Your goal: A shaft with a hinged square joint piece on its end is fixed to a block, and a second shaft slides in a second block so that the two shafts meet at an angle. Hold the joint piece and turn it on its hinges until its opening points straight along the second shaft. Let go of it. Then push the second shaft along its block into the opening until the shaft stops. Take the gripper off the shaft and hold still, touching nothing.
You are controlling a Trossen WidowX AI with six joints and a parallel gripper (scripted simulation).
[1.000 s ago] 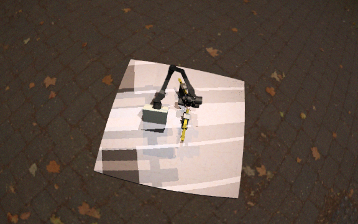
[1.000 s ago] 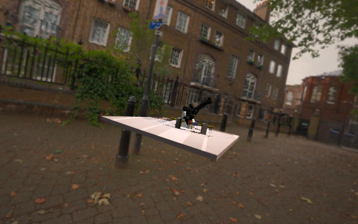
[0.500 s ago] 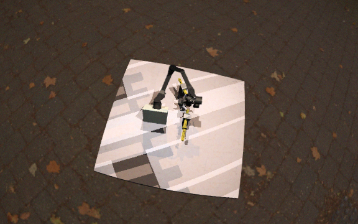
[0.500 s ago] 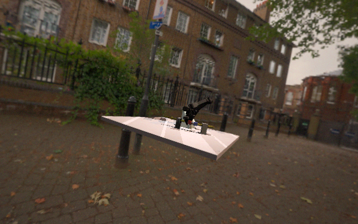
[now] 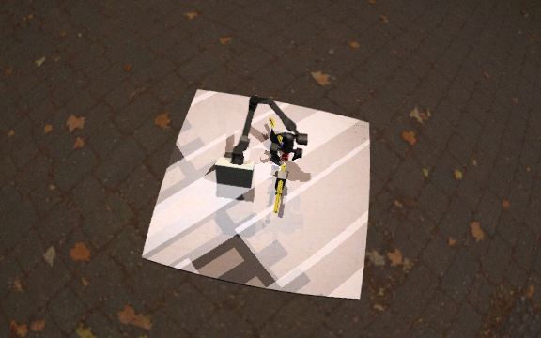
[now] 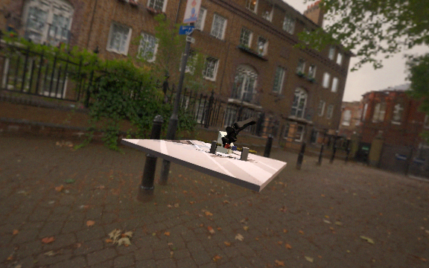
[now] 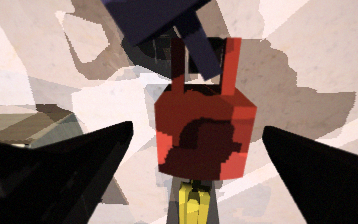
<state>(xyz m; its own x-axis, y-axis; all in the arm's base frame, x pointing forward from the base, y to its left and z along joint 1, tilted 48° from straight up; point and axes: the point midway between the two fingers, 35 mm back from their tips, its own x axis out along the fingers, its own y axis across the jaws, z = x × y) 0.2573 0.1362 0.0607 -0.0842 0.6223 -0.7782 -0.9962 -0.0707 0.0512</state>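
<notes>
The red square joint piece is 2 cm to the left of my gripper tip and 1 cm above it.
</notes>
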